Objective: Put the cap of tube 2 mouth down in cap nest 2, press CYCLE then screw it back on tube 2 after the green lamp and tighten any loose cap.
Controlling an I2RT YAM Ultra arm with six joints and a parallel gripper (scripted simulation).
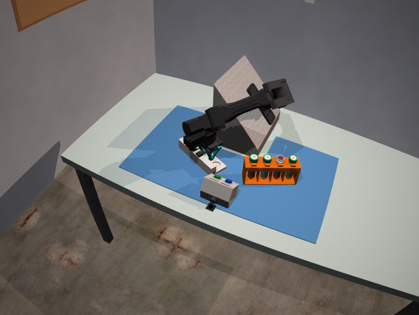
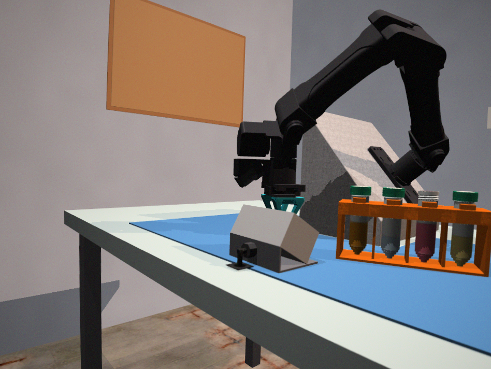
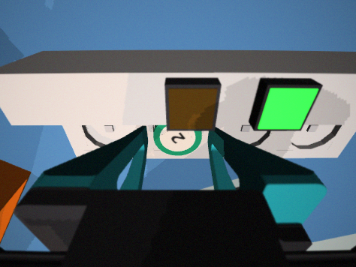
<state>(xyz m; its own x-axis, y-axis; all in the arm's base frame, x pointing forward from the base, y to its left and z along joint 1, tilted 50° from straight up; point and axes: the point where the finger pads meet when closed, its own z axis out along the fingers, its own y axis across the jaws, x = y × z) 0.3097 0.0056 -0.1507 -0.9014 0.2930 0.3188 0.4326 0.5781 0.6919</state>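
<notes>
Now: hand 20 cm to the right of the cap 4, 9 cm below it and 2 cm short of it. From my hand the other things lie so: cap 3: 24 cm to the left, 9 cm above; cap 2: 1 cm below; key desk: 15 cm ahead, 12 cm to the left, 3 cm above.
</notes>
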